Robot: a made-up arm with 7 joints.
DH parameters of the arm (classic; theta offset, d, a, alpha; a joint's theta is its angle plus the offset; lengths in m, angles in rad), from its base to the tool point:
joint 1: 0 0.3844 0 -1.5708
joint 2: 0 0 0 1.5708
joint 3: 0 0.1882 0.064 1.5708
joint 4: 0 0 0.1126 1.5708
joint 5: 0 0.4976 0 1.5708
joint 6: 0 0 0.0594 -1.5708
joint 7: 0 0.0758 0 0
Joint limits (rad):
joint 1: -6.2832..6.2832
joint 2: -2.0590..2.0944
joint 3: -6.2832..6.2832
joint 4: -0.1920..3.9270
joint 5: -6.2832..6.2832
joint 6: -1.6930..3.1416
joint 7: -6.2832..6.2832
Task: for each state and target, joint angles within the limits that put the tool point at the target. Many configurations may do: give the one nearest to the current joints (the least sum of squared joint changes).
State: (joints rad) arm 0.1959 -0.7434 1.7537 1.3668 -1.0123 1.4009 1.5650
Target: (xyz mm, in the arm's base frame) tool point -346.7 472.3 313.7
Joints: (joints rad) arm 0.4879 -0.6815 1.8675 1.1046 -0.9359 1.6333 1.5650
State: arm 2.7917 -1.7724 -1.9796 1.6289 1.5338 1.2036 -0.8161
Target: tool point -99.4 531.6 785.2
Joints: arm 3.4020 -1.2600 -1.0528 1.3369 1.5237 1.2567 -0.8161
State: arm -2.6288 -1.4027 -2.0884 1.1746 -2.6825 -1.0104 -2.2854
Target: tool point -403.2 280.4 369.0
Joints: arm -2.3181 -1.4650 -1.6843 0.9621 -2.6305 -0.9635 -2.2854
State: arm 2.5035 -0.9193 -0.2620 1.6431 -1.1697 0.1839 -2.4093
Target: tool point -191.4 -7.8 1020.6
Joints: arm 2.6181 -1.1293 0.0739 1.2406 -1.2502 0.0244 -2.4093
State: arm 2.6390 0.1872 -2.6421 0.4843 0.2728 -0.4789 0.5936
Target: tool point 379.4 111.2 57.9
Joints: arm 2.7817 -0.2217 -2.5381 0.3854 0.2484 -0.3380 0.5936
